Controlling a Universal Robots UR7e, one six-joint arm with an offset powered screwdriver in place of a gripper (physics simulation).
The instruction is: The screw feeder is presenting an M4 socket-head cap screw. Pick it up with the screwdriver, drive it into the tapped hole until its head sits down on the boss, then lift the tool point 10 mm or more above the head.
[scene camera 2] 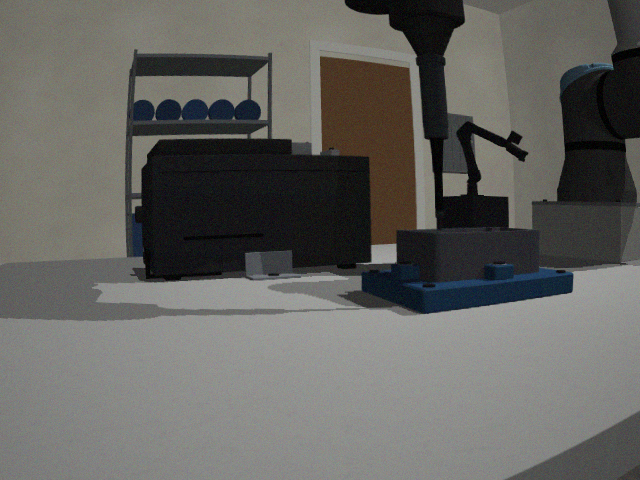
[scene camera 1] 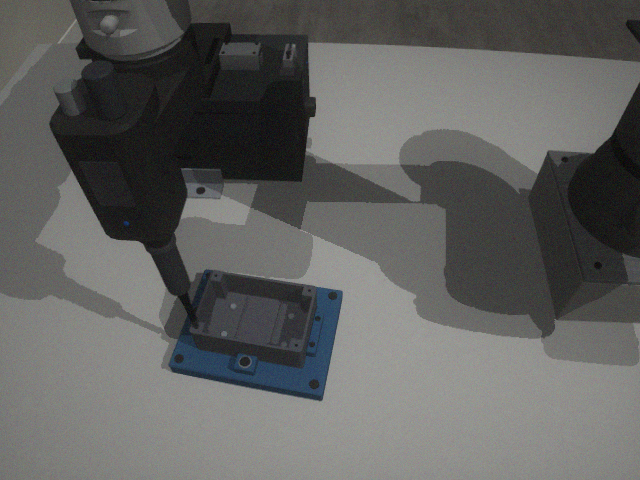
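Observation:
The screwdriver point(scene camera 1: 194, 323) point(scene camera 2: 439, 222) points down, with its slim bit tip at the near-left corner boss of the grey open-topped box point(scene camera 1: 245, 348) point(scene camera 2: 480, 255) in the scene camera 1 view. In the scene camera 2 view the tip meets the box's rim line. No gap between tip and boss can be made out. The screw cannot be told apart from the dark tip, and the tapped hole there is hidden. The box sits on a blue fixture plate point(scene camera 1: 279, 384) point(scene camera 2: 465, 299). The black screw feeder point(scene camera 1: 253, 139) point(scene camera 2: 258, 206) stands behind the tool.
A small grey angle bracket point(scene camera 1: 204, 183) point(scene camera 2: 268, 264) is in front of the feeder. The robot's base stands on a grey block point(scene camera 1: 558, 232) point(scene camera 2: 576, 232) at the right. A black jointed arm point(scene camera 2: 469, 155) on a dark box point(scene camera 2: 478, 210) and a shelf rack point(scene camera 2: 201, 127) stand in the background.

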